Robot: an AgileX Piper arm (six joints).
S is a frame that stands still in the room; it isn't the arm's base.
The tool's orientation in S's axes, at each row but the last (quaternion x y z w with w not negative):
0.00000 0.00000 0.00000 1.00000
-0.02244 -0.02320 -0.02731 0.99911
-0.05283 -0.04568 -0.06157 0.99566
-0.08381 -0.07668 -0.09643 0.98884
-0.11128 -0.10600 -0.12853 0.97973
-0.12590 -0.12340 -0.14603 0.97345
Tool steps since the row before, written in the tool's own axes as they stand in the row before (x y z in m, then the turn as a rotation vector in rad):
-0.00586 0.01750 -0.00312 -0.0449 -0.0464 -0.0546
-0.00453 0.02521 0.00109 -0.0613 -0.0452 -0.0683
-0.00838 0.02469 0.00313 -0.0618 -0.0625 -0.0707
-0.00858 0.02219 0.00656 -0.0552 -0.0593 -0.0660
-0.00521 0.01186 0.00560 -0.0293 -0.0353 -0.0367
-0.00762 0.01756 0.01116 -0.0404 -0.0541 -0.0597
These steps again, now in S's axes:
-0.00586 0.01750 -0.00312 -0.0449 -0.0464 -0.0546
-0.00317 0.02544 -0.00023 -0.0606 -0.0450 -0.0691
-0.00540 0.02570 -0.00018 -0.0631 -0.0622 -0.0698
-0.00469 0.02418 0.00160 -0.0567 -0.0595 -0.0646
-0.00266 0.01374 0.00184 -0.0308 -0.0356 -0.0352
-0.00380 0.02132 0.00468 -0.0424 -0.0566 -0.0559

